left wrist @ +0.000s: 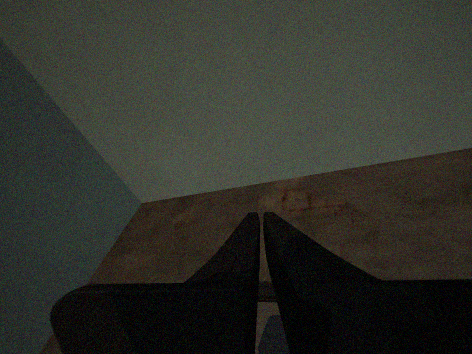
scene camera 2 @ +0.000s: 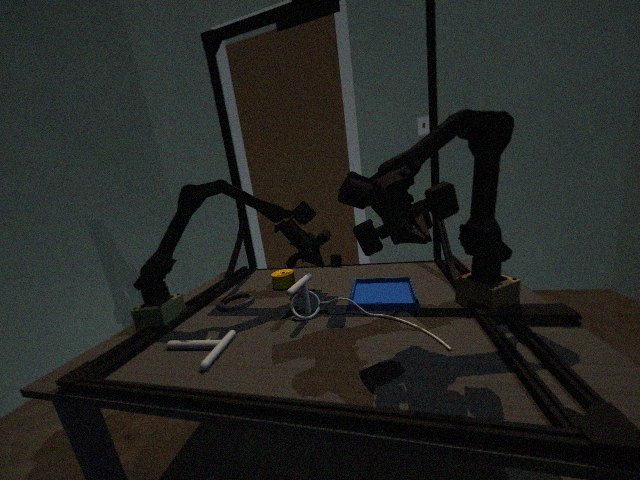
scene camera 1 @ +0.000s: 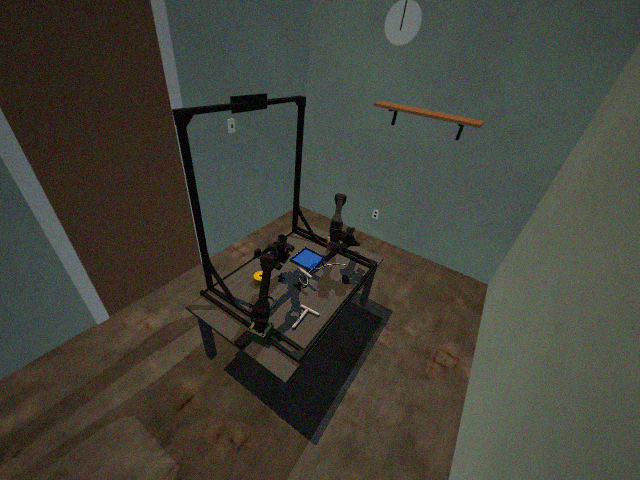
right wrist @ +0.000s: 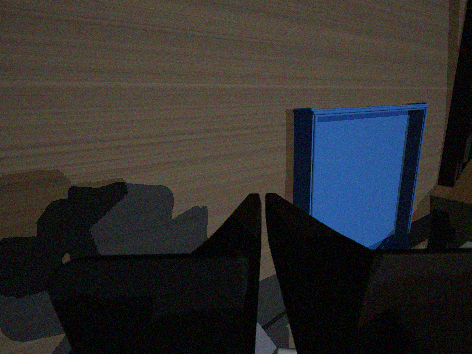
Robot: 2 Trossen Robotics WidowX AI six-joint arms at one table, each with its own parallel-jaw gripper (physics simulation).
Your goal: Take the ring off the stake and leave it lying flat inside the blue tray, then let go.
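Frame: origin at the left arm's base, x ahead, y left, z up, level; millimetres.
Seen in the pictures: left gripper, fingertip midpoint: (left wrist: 260, 221) (scene camera 2: 428, 240) (scene camera 1: 359, 245); right gripper, fingertip midpoint: (scene camera 2: 323, 266) (scene camera 1: 285, 260) (right wrist: 261, 203); left arm's base at its link origin: (scene camera 2: 486, 278); right arm's base at its link origin: (scene camera 2: 157, 301) (scene camera 1: 260, 326).
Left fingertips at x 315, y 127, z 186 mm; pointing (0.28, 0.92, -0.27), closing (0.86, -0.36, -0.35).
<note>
Pixels of each thing's middle, then the offset from my left fingertips to it. "pt": a spot on its surface instead.
- pale ring at a spot on its surface: (scene camera 2: 305, 318) pt dx +132, dy -326, dz -252 mm
- pale T-shaped stake at the middle of its body: (scene camera 2: 303, 307) (scene camera 1: 303, 280) dx +125, dy -354, dz -233 mm
- blue tray at the middle of its body: (right wrist: 363, 195) (scene camera 2: 382, 292) (scene camera 1: 308, 258) dx -129, dy -326, dz -247 mm
- second pale T-shaped piece at the middle of its body: (scene camera 2: 192, 348) (scene camera 1: 303, 318) dx +424, dy -351, dz -248 mm
- dark ring at a spot on its surface: (scene camera 2: 221, 306) pt dx +360, dy -555, dz -245 mm
- yellow cylinder at the middle of its body: (scene camera 2: 283, 278) (scene camera 1: 260, 278) dx +123, dy -639, dz -233 mm
A pale ring (scene camera 2: 305, 318) with a long curved tail shows at the pale T-shaped stake (scene camera 2: 299, 284) (scene camera 1: 305, 272) near the table's middle; how it sits around the post is too dark to tell. The blue tray (scene camera 1: 307, 258) (scene camera 2: 383, 292) (right wrist: 302, 150) is empty, right of the stake in scene camera 2. My right gripper (right wrist: 261, 203) (scene camera 2: 320, 264) is shut and empty above the table's far side, beyond the stake in scene camera 2. My left gripper (left wrist: 260, 221) (scene camera 2: 428, 238) (scene camera 1: 357, 242) is shut and empty, high above the table at the right, clear of ring and tray.
A second pale T-shaped piece (scene camera 1: 306, 311) (scene camera 2: 219, 350) lies at the near left in scene camera 2. A dark ring (scene camera 2: 221, 306) lies behind it, and a yellow cylinder (scene camera 1: 257, 276) (scene camera 2: 282, 279) stands farther back. A black frame (scene camera 1: 191, 186) rises at the table's far edge.
</note>
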